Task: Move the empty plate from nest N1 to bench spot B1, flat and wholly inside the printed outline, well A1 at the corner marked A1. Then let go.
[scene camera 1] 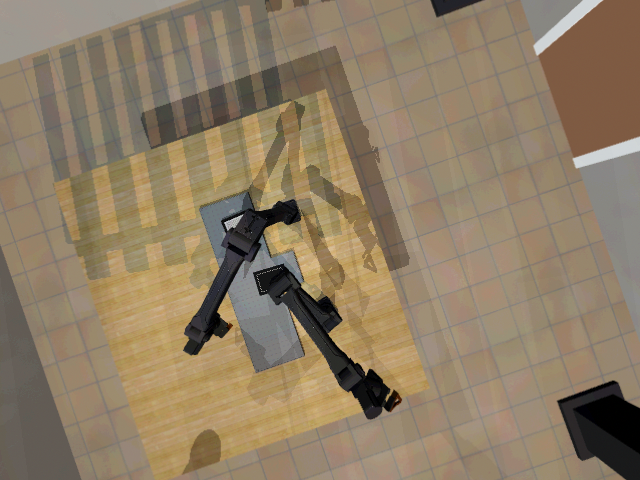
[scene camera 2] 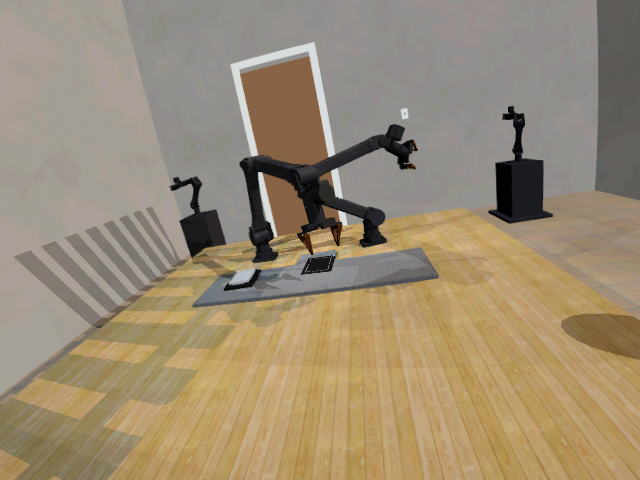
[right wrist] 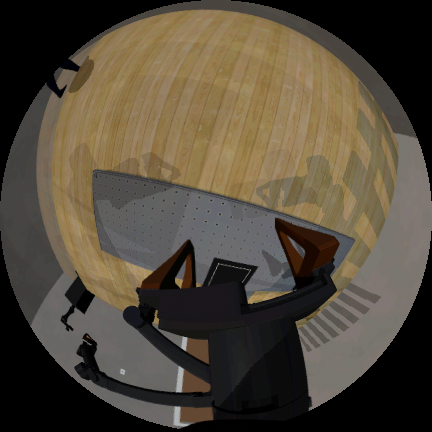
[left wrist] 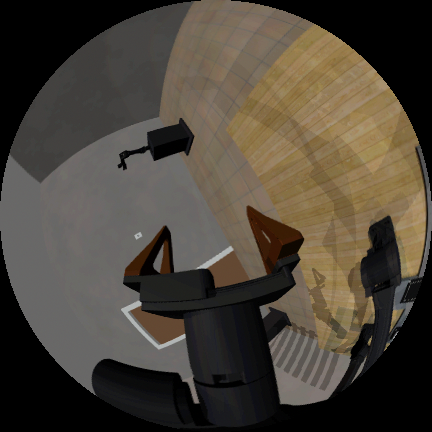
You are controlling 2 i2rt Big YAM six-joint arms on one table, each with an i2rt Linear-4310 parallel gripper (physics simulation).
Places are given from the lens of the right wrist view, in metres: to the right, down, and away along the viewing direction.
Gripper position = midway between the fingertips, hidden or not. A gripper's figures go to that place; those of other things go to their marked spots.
my right gripper (right wrist: 232,233): 0.02, 0.02, 0.15
dark outlined plate (right wrist: 221,270): 0.02, 0.15, 0.36
